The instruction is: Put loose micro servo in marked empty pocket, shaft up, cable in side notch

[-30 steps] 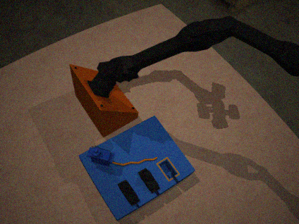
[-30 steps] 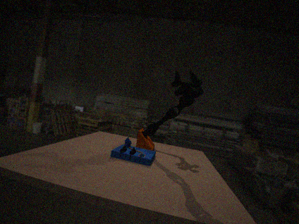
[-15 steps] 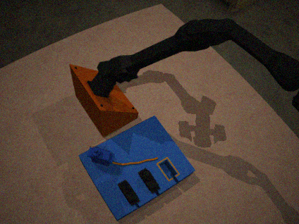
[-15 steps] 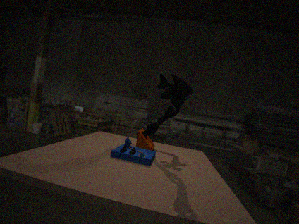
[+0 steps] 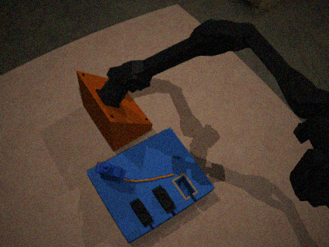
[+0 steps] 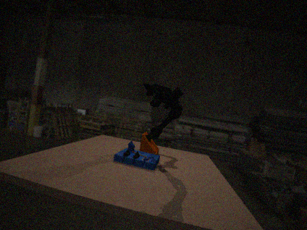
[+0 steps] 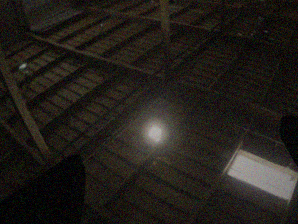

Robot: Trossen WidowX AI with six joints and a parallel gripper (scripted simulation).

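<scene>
The blue robot deck lies 37 cm behind my gripper tip, 8 cm to the right of it and 52 cm below it.
</scene>
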